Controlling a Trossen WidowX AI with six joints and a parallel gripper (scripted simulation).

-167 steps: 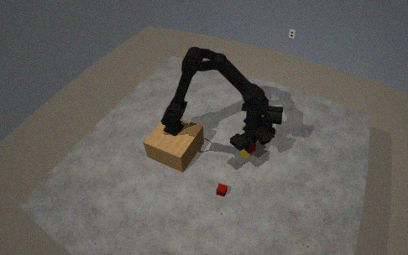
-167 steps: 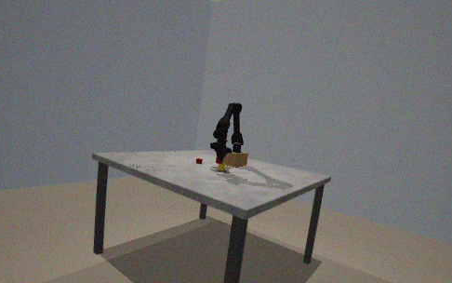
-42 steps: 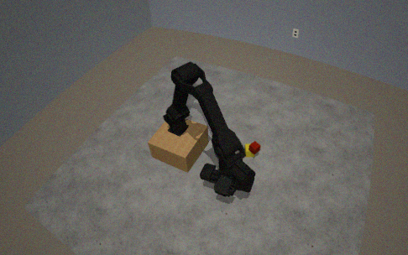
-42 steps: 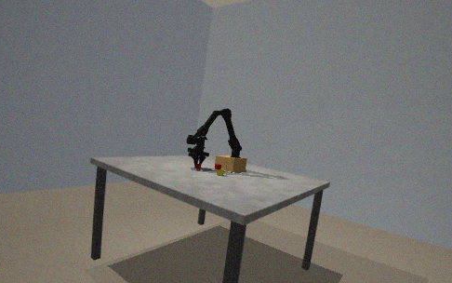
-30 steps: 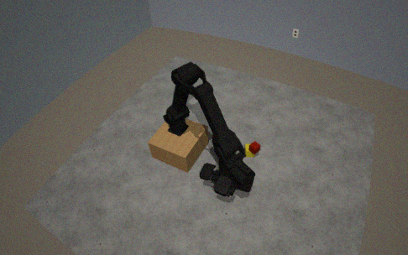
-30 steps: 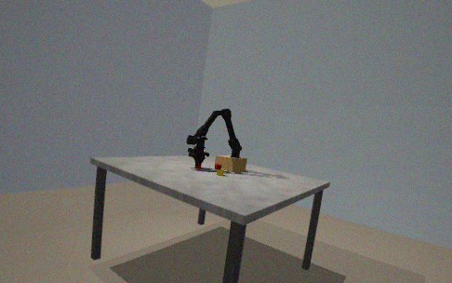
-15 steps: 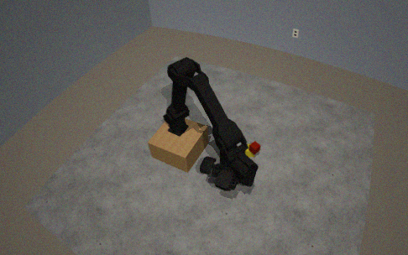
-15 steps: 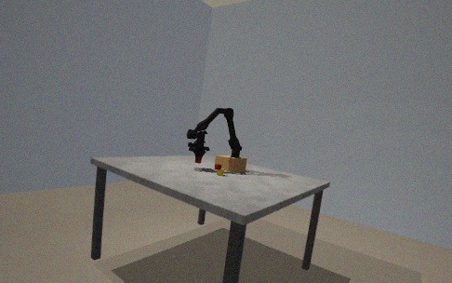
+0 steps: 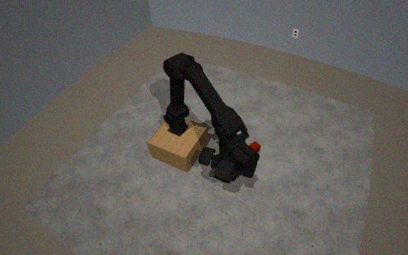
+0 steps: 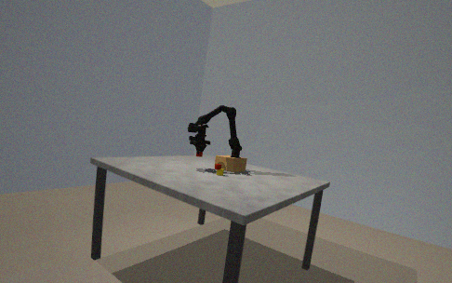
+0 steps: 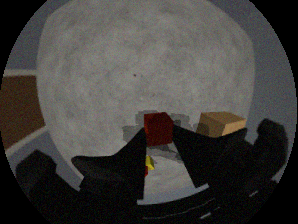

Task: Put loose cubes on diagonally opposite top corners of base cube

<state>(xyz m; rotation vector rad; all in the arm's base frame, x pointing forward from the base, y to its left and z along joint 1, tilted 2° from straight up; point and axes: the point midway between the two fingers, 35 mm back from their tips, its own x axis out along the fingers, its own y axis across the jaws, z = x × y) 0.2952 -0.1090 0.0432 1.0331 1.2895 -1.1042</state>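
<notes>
My gripper tip is now 10 mm past the yellow cube, 220 mm to the right of it and 90 mm above it. The rest, counted from my gripper tip: red cube (right at my gripper tip).
</notes>
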